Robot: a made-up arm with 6 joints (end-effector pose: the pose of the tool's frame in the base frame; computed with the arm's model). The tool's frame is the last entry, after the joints. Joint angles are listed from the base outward.
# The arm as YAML. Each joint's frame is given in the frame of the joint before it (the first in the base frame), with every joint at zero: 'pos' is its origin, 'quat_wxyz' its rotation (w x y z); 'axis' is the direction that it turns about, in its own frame. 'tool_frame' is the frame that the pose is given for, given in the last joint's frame.
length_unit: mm
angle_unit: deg
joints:
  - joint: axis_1
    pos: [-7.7, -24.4, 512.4]
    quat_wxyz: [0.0, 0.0, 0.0, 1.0]
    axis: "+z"
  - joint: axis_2
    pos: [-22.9, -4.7, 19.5]
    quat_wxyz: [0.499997, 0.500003, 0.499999, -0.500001]
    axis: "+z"
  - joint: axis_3
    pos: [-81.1, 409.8, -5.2]
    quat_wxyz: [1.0, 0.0, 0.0, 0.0]
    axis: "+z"
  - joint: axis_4
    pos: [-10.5, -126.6, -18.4]
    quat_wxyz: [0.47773, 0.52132, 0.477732, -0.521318]
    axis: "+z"
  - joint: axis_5
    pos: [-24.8, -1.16, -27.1]
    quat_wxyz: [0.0, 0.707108, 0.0, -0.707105]
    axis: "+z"
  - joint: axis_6
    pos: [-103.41, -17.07, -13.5]
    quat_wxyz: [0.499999, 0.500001, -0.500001, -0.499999]
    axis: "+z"
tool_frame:
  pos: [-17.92, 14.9, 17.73]
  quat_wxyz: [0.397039, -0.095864, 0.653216, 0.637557]
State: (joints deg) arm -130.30 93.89 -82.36 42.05 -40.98 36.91
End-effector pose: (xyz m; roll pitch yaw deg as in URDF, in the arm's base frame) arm -0.2694 -0.2297 0.9846 31.90 -9.35 59.89
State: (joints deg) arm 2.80 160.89 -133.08 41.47 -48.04 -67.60
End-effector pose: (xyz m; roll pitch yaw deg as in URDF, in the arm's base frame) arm 0.6438 -0.0361 0.5842 137.99 -13.17 110.11
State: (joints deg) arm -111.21 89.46 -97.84 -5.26 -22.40 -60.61
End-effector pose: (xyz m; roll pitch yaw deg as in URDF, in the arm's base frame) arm -0.1029 -0.3186 1.0166 144.76 26.50 12.84
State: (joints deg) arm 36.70 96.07 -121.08 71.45 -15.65 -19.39
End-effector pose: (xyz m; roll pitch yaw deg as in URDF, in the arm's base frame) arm 0.2678 0.1356 1.0730 53.89 -10.71 -136.89
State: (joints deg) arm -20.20 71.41 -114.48 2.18 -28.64 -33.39
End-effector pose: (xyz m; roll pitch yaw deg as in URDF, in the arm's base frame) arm 0.0647 -0.0374 1.1373 93.53 31.78 106.17
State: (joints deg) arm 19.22 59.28 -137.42 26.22 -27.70 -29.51
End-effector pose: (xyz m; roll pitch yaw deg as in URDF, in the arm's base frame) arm -0.1454 -0.0842 1.1424 51.57 44.77 145.79
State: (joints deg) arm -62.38 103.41 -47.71 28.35 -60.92 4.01
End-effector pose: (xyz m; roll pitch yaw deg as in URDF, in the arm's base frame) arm 0.1251 -0.3822 0.8574 91.50 -43.16 84.37
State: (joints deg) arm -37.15 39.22 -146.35 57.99 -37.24 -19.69
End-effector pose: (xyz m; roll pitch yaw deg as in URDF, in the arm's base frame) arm -0.3456 0.1540 1.0148 -6.58 70.15 80.36
